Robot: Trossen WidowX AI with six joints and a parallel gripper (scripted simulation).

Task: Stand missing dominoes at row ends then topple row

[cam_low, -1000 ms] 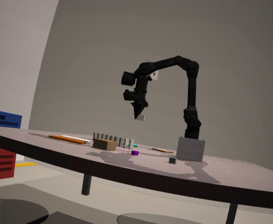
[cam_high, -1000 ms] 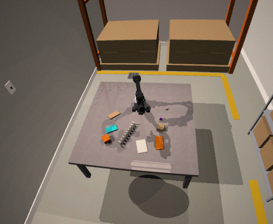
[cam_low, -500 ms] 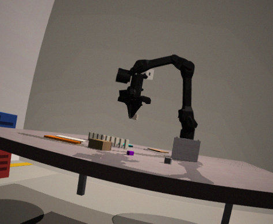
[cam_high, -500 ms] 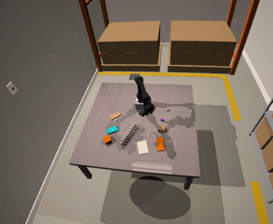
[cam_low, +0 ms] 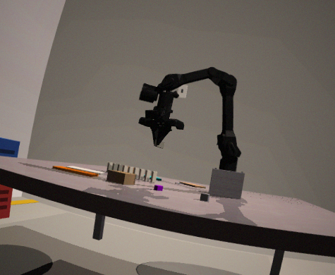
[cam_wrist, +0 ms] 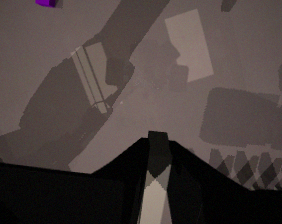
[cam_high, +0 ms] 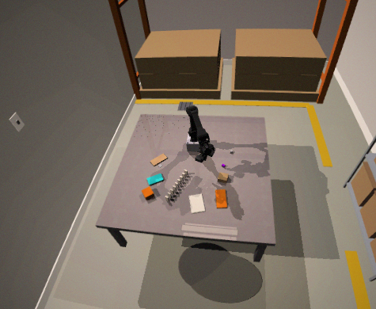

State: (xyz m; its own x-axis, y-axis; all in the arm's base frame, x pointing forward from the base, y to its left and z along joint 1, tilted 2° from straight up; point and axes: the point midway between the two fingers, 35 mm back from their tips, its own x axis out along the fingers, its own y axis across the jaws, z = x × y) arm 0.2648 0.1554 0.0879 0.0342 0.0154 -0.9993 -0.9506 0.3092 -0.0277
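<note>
My gripper tip is now 4 cm short of the brown box, 15 cm to the right of it and 14 cm above it. The rest, counted from my gripper tip: orange slab (23 cm ahead, 17 cm to the left, 15 cm below); small purple piece (9 cm behind, 13 cm to the left, 15 cm below); cream sheet (31 cm ahead, 1 cm to the right, 15 cm below).
</note>
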